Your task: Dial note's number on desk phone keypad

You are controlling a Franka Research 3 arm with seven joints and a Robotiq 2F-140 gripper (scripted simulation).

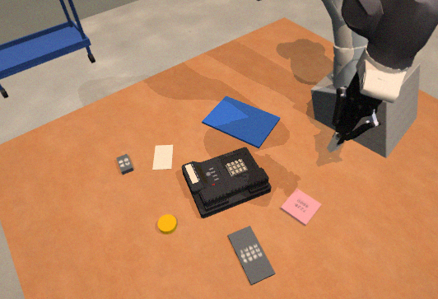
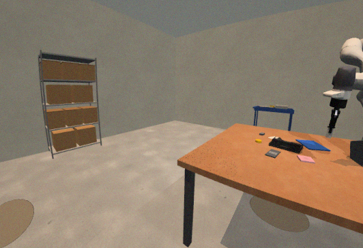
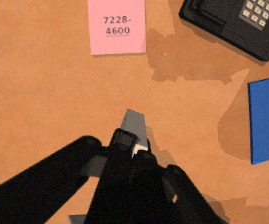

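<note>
The handset is 220 mm ahead of my hand, 130 mm to the right of it and 160 mm below it. The rest, counted from my hand: yellow disc: 430 mm ahead, 170 mm to the right, 190 mm below; then blue pad: 10 mm ahead, 360 mm to the right, 200 mm below; then grey keypad slab: 300 mm ahead, 30 mm to the left, 200 mm below.
</note>
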